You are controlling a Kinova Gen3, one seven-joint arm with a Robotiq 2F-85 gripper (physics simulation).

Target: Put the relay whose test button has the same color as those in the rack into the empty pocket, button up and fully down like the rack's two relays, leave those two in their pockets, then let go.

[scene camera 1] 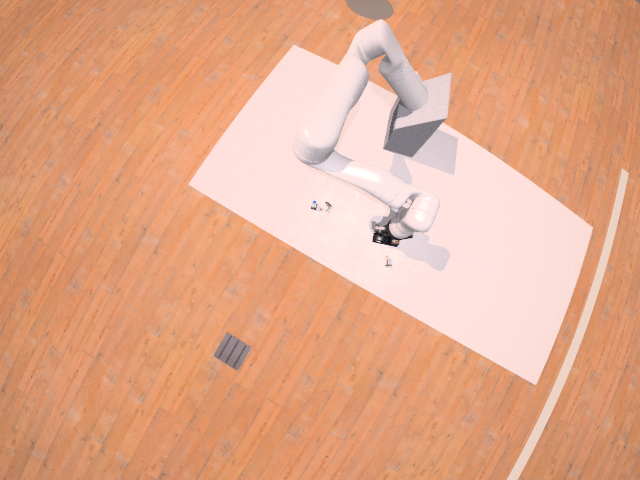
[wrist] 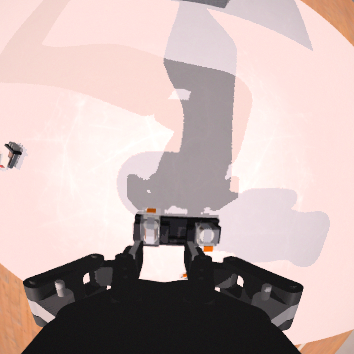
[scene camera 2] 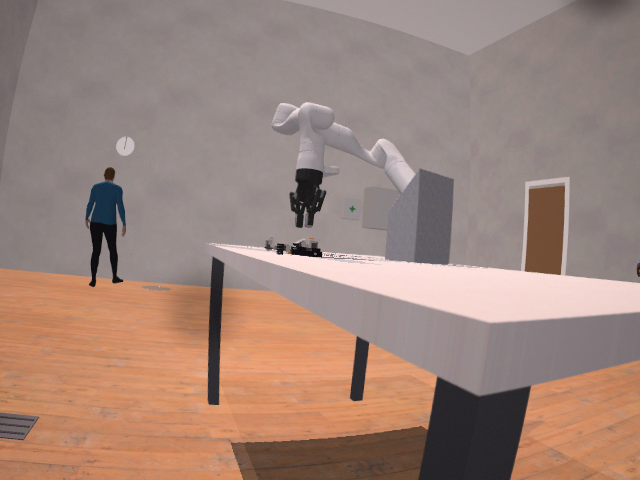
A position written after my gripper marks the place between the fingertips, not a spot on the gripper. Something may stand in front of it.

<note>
In view: my gripper (scene camera 2: 303, 227) and a black rack (wrist: 174, 230).
My gripper shows as well in the wrist view (wrist: 163, 251).
</note>
